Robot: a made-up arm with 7 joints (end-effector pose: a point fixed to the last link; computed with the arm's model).
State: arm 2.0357 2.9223 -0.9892 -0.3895 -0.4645 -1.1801 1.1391
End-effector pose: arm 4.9 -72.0 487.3 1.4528 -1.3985 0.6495
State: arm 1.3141 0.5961 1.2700 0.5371 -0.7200 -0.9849 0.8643
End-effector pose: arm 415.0 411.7 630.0 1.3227 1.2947 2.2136
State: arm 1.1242 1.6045 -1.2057 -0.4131 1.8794 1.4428 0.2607
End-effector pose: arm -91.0 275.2 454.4 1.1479 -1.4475 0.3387
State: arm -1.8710 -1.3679 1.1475 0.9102 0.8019 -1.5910 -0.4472
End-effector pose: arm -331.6 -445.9 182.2 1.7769 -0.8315 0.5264
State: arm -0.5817 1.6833 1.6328 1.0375 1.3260 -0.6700 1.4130
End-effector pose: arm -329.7 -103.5 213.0 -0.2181 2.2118 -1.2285
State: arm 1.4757 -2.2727 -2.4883 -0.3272 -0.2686 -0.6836 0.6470
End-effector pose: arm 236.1 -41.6 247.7 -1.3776 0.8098 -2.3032
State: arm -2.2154 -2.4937 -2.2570 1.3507 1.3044 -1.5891 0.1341
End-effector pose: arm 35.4 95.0 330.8 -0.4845 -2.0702 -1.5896
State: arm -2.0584 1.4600 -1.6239 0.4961 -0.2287 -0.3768 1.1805
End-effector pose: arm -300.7 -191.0 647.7 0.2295 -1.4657 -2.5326
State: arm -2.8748 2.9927 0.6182 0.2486 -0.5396 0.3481 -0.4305
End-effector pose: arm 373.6 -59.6 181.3 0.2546 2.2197 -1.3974
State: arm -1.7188 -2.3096 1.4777 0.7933 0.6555 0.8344 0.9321
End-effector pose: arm -204.7 -271.4 344.4 0.7508 -0.7185 0.7906
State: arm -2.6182 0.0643 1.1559 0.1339 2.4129 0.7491 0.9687
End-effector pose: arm -163.2 -294.1 62.6 0.8546 -2.8488 -0.0928
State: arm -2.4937 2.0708 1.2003 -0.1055 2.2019 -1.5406 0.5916
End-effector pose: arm -25.8 -325.5 151.8 -1.1582 2.4616 -0.7655
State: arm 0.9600 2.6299 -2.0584 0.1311 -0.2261 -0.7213 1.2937
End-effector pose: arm 85.1 -77.6 403.0 2.3513 -0.5815 0.3280
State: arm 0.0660 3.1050 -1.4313 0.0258 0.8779 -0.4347 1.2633
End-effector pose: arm -213.0 45.9 625.0 0.9312 -0.0230 2.0795
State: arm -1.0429 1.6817 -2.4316 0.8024 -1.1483 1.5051 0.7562
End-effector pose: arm -293.9 -22.5 631.8 0.4633 -1.5801 -2.6427
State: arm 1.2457 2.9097 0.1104 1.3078 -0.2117 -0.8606 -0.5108
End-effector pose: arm -279.4 268.5 240.0 -1.0175 -0.4824 0.8928
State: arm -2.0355 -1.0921 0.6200 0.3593 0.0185 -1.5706 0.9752
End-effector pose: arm -278.2 -424.6 -70.6 -2.5380 1.4466 0.9731
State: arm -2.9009 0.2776 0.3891 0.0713 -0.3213 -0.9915 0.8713
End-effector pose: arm 177.4 -676.5 254.7 2.0922 -0.0632 -0.5289
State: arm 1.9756 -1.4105 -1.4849 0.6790 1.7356 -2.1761 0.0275
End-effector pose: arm 40.6 204.2 33.4 0.1256 -2.3978 0.3513
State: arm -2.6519 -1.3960 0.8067 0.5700 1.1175 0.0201 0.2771
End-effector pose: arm 276.1 -256.2 297.6 1.2580 1.2498 1.9726
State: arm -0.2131 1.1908 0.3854 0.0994 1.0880 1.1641 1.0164
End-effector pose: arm -197.1 104.1 267.1 -3.0726 0.1171 -0.1210
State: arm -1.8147 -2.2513 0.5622 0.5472 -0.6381 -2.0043 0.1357
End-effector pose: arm 85.5 -16.7 -26.2 -1.0232 1.1855 -0.1035
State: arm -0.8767 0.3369 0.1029 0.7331 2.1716 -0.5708 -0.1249
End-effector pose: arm -359.3 74.9 48.2 -2.3127 -0.7189 0.0058
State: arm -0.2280 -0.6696 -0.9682 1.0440 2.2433 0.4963 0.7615
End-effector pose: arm -42.0 118.9 313.9 1.8581 0.2071 1.9665
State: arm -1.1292 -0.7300 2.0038 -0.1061 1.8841 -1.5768 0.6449
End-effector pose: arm -128.0 -49.9 378.8 0.2727 0.0950 -0.6921
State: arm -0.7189 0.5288 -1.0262 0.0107 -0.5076 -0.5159 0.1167
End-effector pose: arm -407.9 428.4 348.6 -0.4671 2.7963 1.0774
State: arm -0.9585 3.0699 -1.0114 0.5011 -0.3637 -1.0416 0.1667
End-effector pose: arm 164.1 -154.6 385.0 -1.2138 0.0047 -1.8645
